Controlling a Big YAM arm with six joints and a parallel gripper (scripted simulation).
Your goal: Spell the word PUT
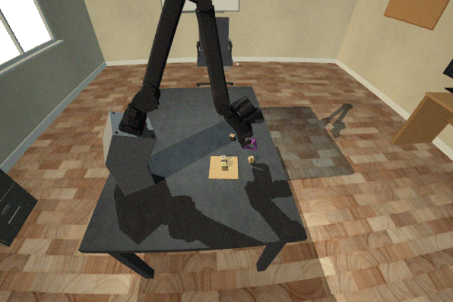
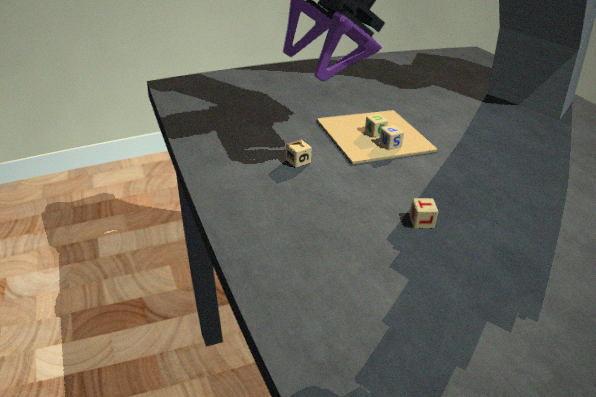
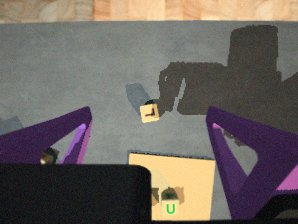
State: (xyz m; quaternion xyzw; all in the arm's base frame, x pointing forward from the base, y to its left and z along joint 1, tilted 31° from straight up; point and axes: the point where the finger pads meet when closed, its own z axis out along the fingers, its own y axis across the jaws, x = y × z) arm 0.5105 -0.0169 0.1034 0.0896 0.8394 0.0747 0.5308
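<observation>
My hand is 60 mm past the T block, 180 mm to the right of it and 130 mm above it. Round my hand: mat (140 mm behind, 20 mm to the right, 140 mm below).
</observation>
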